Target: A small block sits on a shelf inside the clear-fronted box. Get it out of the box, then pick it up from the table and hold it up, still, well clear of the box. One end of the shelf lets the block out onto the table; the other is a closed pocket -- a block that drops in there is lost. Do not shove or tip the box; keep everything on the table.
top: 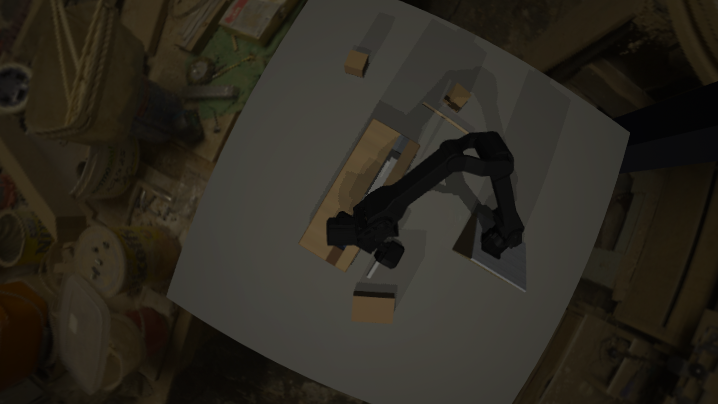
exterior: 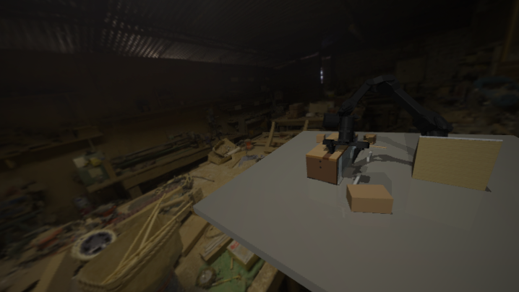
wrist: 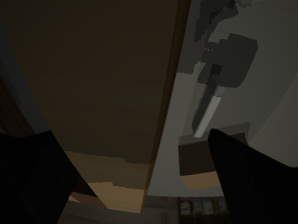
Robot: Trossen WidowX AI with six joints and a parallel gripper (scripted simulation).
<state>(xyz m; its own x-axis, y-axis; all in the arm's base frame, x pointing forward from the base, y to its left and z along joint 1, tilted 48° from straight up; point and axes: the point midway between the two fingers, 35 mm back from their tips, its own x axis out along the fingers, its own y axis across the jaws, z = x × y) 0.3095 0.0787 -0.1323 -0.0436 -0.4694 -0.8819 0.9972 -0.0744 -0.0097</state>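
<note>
My gripper tip is now 40 mm above the blue block, 30 mm to the right of it and 20 mm short of it. Round my gripper tip: thin wooden stick: 460 mm to the right, 80 mm below, 60 mm behind; wooden box: 120 mm to the right, 30 mm ahead, 20 mm below.
</note>
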